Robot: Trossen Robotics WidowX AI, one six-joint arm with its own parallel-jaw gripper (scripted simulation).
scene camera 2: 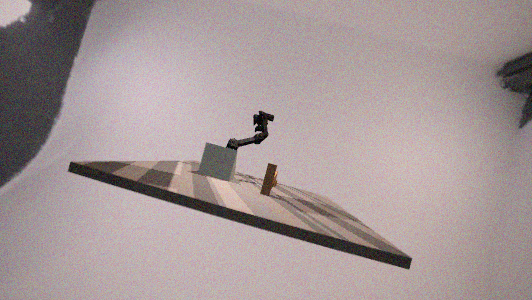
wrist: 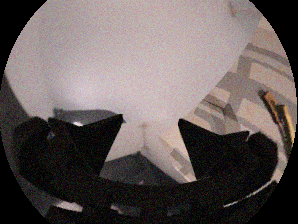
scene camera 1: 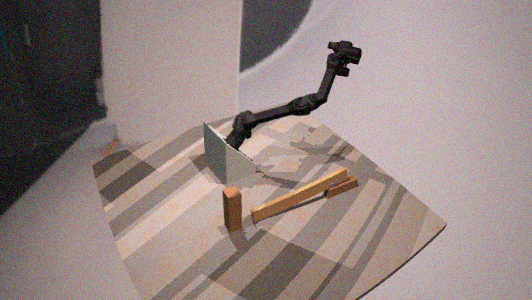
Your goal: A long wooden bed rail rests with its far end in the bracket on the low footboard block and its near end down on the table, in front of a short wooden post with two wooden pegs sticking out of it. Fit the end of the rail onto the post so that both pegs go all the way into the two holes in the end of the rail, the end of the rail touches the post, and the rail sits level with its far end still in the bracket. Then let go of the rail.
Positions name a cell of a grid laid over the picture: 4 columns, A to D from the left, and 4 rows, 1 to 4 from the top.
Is my gripper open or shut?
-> Open.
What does my gripper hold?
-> Nothing.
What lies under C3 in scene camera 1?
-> A wooden bed rail.
